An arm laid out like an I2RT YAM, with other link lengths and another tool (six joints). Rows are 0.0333 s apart.
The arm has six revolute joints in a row. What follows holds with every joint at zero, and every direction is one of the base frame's.
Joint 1 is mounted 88.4 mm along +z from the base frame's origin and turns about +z.
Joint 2 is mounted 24.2 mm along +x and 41.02 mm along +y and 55.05 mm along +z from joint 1 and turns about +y.
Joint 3 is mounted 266.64 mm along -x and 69.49 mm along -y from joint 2 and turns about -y.
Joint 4 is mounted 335.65 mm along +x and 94.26 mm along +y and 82.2 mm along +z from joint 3 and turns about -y.
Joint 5 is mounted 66.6 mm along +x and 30.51 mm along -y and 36.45 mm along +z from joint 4 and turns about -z.
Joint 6 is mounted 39.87 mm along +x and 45.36 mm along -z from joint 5 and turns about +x.
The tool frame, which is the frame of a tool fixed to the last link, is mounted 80 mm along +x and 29 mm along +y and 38 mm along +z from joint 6; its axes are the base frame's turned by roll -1.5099, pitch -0.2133 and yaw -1.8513 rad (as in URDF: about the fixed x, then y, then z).
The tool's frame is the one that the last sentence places.
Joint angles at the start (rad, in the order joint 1, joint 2, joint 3, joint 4, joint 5, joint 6):
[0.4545, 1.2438, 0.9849, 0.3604, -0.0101, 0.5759]
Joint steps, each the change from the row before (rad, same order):
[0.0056, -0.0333, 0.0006, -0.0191, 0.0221, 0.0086]
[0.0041, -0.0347, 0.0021, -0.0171, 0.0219, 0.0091]
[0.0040, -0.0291, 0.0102, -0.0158, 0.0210, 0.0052]
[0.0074, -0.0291, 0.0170, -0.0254, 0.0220, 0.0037]
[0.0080, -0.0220, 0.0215, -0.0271, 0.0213, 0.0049]
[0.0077, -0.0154, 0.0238, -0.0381, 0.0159, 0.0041]
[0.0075, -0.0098, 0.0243, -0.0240, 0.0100, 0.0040]
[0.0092, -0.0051, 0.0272, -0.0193, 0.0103, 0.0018]
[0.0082, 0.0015, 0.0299, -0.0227, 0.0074, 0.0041]
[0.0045, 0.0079, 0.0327, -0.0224, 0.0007, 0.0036]
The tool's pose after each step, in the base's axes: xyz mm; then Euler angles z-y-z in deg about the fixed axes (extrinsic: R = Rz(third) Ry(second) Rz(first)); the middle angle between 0 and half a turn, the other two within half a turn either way. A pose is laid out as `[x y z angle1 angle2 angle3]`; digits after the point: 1 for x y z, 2 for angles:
[392.5 235.9 458.4 -68.16 89.09 11.02]
[383.8 230.2 471.2 -67.20 88.17 10.06]
[375.4 224.9 485.9 -66.34 87.01 9.10]
[365.8 220.4 502.1 -65.56 86.01 8.27]
[357.3 216.6 517.2 -64.77 85.27 7.52]
[350.8 214.4 528.7 -64.35 85.33 7.08]
[344.6 213.0 540.6 -63.81 84.89 6.95]
[338.6 212.4 553.0 -63.32 84.27 6.88]
[334.7 212.7 563.5 -62.88 84.06 6.94]
[332.8 213.4 573.0 -62.63 83.99 7.18]

